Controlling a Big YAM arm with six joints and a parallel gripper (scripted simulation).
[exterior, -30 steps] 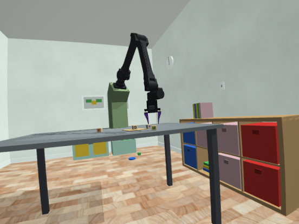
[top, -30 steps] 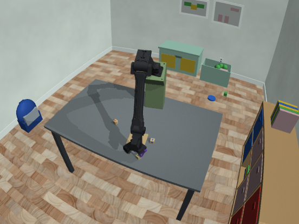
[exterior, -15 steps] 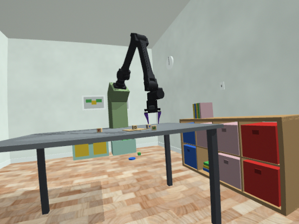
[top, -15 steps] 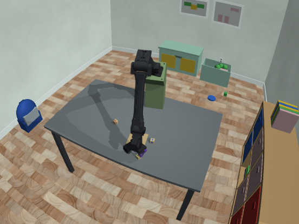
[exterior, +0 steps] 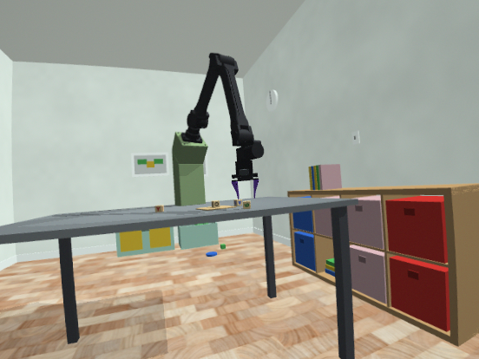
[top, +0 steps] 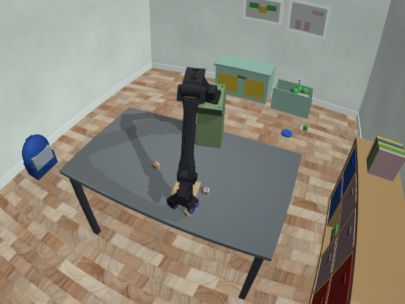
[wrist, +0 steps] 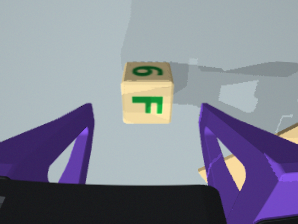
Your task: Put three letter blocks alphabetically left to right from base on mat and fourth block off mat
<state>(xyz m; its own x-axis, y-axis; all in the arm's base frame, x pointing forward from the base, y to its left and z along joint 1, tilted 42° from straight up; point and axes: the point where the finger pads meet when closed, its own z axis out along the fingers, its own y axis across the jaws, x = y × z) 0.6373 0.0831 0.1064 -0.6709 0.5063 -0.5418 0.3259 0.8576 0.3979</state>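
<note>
Right now my hand is 17 cm past the wooden block, 8 cm to the left of it and 3 cm above it. Also, from my hand: mat (17 cm behind, 8 cm to the right, 4 cm below).
</note>
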